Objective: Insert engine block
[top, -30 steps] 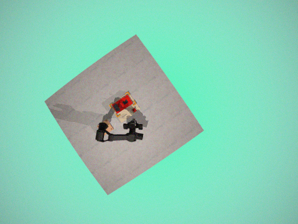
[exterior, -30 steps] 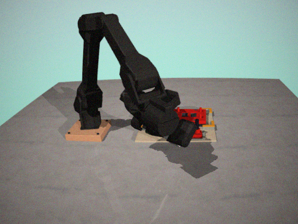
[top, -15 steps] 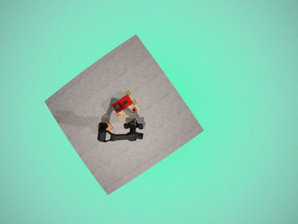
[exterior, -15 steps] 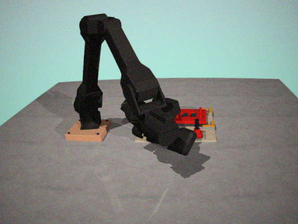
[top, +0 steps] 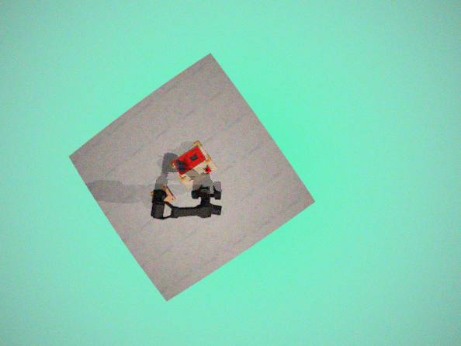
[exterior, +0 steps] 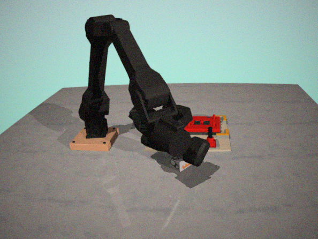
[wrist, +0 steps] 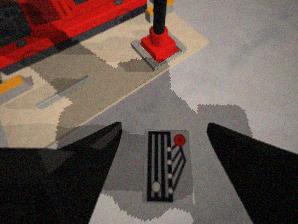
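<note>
The grey engine block is 20 mm behind my gripper tip, 20 mm to the right of it and 10 mm below it. The rest, counted from my gripper tip: beige baseplate (30 mm ahead, 180 mm to the left, 10 mm below); black upright peg (70 mm ahead, 70 mm to the left, 20 mm above).
</note>
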